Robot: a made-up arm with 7 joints.
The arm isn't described. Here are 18 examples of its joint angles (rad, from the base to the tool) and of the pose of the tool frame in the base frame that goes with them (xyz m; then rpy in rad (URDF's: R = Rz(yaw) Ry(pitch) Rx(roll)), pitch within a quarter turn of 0, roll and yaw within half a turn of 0).
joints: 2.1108 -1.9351 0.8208 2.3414 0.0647 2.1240 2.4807
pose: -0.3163 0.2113 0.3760 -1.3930 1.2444 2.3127
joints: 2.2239 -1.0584 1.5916 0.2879 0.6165 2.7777 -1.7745
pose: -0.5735 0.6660 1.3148 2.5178 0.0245 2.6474
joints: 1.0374 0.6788 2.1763 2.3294 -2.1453 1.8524 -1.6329
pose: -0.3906 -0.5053 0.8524 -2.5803 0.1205 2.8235
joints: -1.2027 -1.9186 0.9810 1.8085 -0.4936 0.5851 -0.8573
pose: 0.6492 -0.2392 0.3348 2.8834 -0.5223 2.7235
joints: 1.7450 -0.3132 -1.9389 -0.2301 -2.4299 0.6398 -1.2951
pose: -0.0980 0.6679 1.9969 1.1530 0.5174 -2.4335
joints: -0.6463 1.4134 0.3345 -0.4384 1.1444 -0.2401 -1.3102
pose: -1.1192 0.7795 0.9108 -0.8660 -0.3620 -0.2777
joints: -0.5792 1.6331 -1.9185 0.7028 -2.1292 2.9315 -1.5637
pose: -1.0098 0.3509 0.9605 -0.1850 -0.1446 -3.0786
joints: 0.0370 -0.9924 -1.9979 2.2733 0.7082 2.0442 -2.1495
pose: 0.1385 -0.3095 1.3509 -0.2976 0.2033 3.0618
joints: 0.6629 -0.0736 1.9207 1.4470 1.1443 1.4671 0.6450
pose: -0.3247 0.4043 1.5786 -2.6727 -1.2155 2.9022
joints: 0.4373 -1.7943 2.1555 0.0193 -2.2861 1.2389 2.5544
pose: 1.2393 0.2955 0.9428 -1.9617 -0.4741 -0.0731
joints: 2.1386 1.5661 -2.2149 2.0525 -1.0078 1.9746 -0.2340
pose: 0.8508 -0.2282 0.7104 2.6219 -0.0109 1.9086
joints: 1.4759 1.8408 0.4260 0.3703 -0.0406 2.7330 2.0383
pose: 0.0493 -0.9541 0.6469 -3.0349 0.8002 0.7808
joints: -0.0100 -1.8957 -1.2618 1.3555 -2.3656 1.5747 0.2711
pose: 0.4917 -0.4434 0.2213 -1.9228 -0.6625 -1.9414
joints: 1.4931 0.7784 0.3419 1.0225 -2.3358 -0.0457 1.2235
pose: -0.3518 -0.4540 2.0116 2.3467 -0.8738 0.6057
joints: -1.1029 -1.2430 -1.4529 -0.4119 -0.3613 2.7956 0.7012
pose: 0.4967 -0.5886 1.2237 0.2119 1.3059 -0.0324
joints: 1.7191 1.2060 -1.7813 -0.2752 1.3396 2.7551 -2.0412
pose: 0.2553 -0.9443 1.2038 3.0675 0.0687 -1.1077
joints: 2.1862 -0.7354 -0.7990 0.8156 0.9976 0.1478 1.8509
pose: -0.1225 1.1315 1.4217 -1.9647 0.0714 1.8401
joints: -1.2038 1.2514 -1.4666 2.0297 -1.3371 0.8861 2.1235
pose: -0.8691 0.2025 1.3276 -2.3716 -0.3815 -2.4454
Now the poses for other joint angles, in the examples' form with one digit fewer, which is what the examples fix.
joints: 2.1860 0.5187 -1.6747 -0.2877 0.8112 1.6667 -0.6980
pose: 0.304 -0.610 1.773 0.492 -1.088 1.915
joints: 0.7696 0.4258 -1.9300 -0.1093 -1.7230 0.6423 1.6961
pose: -0.244 -0.143 2.206 2.789 -1.189 -1.903
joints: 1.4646 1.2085 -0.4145 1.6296 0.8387 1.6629 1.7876
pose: 0.396 -0.534 1.457 0.081 -0.370 -0.812
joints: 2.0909 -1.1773 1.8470 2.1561 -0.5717 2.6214 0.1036
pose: -0.497 0.292 1.277 1.544 -0.726 -1.009
